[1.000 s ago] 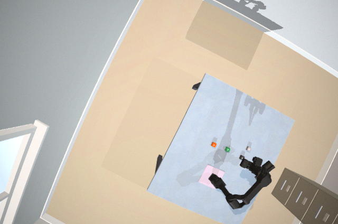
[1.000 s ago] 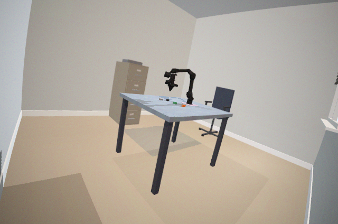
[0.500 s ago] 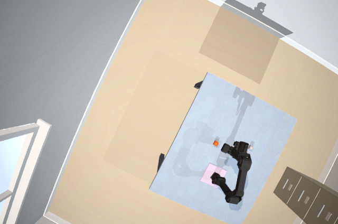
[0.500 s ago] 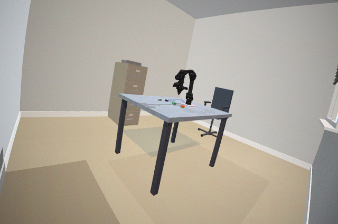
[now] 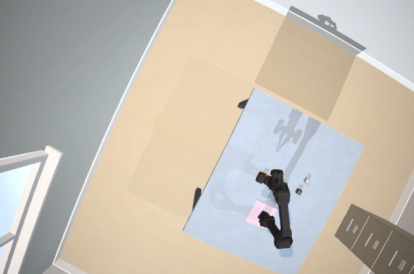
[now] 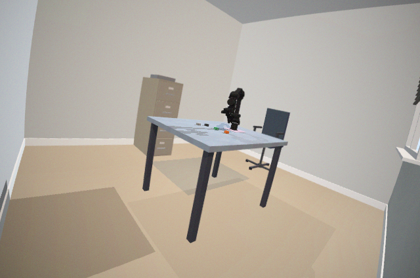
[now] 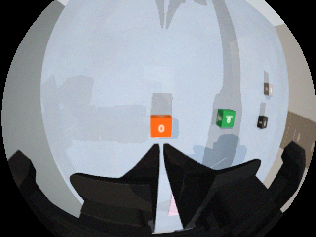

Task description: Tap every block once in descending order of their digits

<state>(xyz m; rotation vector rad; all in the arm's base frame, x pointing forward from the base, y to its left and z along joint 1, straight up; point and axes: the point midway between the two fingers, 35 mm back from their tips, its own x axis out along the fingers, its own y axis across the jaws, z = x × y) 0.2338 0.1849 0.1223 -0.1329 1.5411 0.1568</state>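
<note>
Right now my gripper tip is 1 cm to the left of the orange block and 8 cm above it. Also, from my gripper tip: green block (3 cm ahead, 13 cm to the right, 8 cm below); then grey block (14 cm ahead, 28 cm to the right, 8 cm below); then dark block (5 cm ahead, 28 cm to the right, 8 cm below).
</note>
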